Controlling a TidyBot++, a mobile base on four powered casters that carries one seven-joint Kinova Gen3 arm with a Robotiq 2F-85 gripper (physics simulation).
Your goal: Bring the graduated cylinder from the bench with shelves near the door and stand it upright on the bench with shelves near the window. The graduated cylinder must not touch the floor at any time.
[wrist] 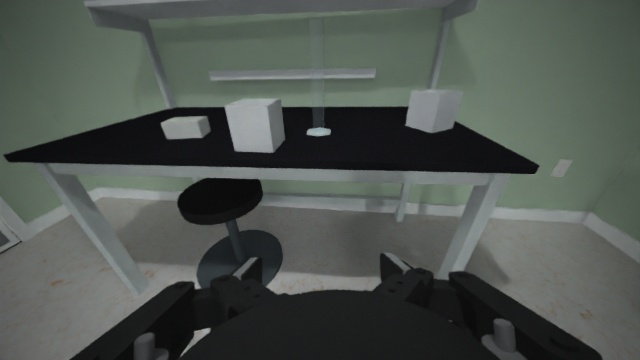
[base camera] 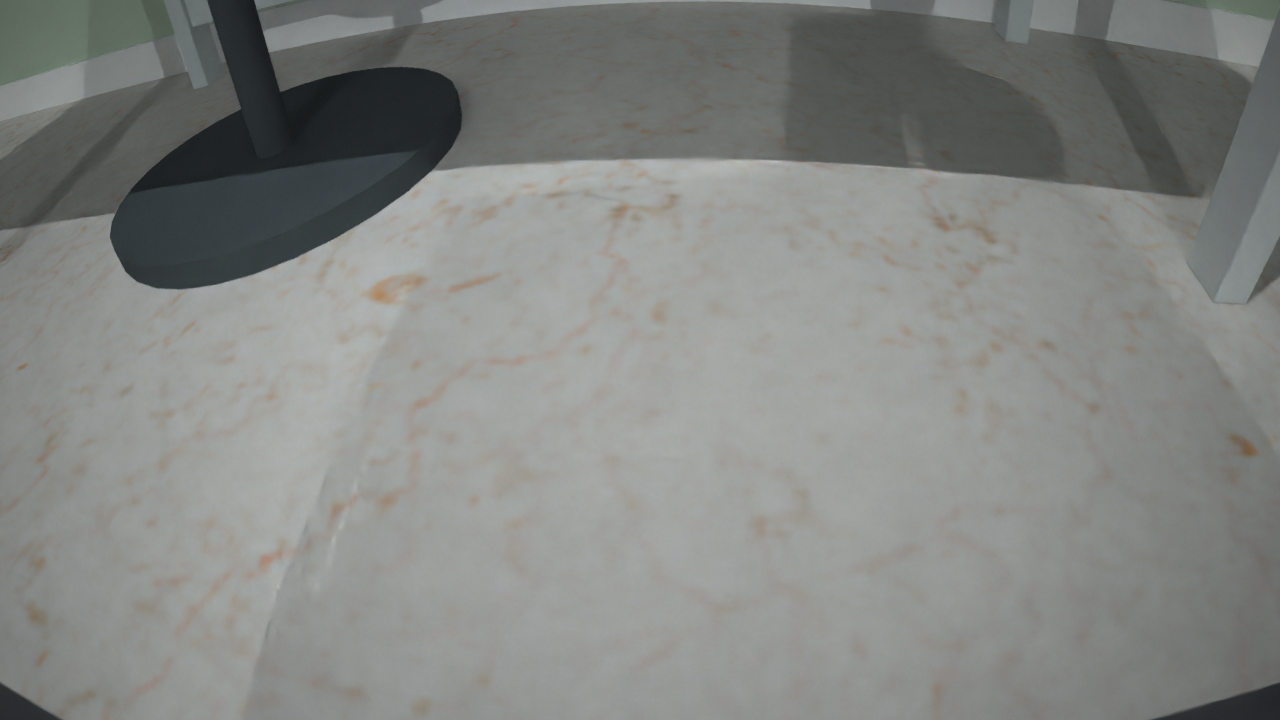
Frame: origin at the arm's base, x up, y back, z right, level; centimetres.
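Where they show: gripper, between the fingertips: [wrist: 321,269].
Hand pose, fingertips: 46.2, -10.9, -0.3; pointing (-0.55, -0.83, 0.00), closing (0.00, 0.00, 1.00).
Observation:
After its pixels a point has its place, as x, y, z.
The graduated cylinder [wrist: 318,75] @(55.6, -74.4, 1.0), tall and see-through with a pale hexagonal foot, stands upright on the black top of a bench with shelves [wrist: 370,145] @(36.5, -61.7, 16.4) in the wrist view. It stands to the right of a white box. Whether this bench is the one near the door or the one near the window cannot be told. My gripper [wrist: 321,269] @(46.2, -10.9, -0.3) is open with nothing between its fingers. It is apart from the cylinder, back from the bench's front edge. The cylinder does not show in the base camera view.
White boxes [wrist: 256,125] @(44.4, -58.4, -16.5) [wrist: 185,127] @(40.5, -73.7, -45.3) [wrist: 433,110] @(44.2, -73.5, 40.2) stand on the bench top. A shelf [wrist: 280,9] @(80.3, -120.6, -14.6) spans above it. A black stool [wrist: 220,200] @(8.6, -75.1, -41.8) [base camera: 286,205] @(-36.7, -67.9, -36.0) stands under the bench's left half. A bench leg [wrist: 472,225] @(14.1, -49.0, 47.7) [base camera: 1239,214] @(-31.5, -50.5, 47.6) stands at the right.

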